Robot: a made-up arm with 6 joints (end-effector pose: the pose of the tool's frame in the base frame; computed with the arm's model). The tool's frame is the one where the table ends.
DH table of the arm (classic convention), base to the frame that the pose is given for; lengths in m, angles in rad. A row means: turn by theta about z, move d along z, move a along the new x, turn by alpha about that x. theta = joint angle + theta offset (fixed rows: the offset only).
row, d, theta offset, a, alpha
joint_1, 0.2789, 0, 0, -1.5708
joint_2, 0, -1.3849, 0.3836, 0
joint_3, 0, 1.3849, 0.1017, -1.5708
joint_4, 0.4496, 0, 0, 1.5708
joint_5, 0, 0, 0.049, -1.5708
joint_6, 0.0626, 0, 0, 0
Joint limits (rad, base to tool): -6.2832..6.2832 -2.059..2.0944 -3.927..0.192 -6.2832..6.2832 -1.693..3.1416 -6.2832..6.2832
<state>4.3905 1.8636 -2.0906 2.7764 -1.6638 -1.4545</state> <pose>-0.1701 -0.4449 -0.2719 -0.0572 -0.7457 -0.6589 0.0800</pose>
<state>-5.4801 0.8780 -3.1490 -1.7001 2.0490 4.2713</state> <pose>0.4852 0.3911 0.8498 0.5186 0.5793 -0.2948 0.5555</pose>
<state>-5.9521 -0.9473 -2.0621 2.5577 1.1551 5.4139</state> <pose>-0.3169 -0.0871 1.0893 0.1222 -0.4844 -0.4440 0.7439</pose>
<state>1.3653 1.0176 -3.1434 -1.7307 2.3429 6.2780</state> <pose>0.2136 0.6426 0.7462 0.7958 0.0448 0.3225 0.5105</pose>
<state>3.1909 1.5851 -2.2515 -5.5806 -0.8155 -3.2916</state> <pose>-0.7873 0.0124 -0.0563 -0.7235 0.2725 0.6317 0.0575</pose>
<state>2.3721 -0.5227 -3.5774 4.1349 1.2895 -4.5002</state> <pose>0.4728 -0.4037 0.8324 -0.3053 0.7359 -0.1040 0.5953</pose>
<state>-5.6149 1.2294 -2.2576 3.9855 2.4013 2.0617</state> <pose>0.6894 0.4696 0.2447 0.1590 -0.3036 0.8308 0.4386</pose>
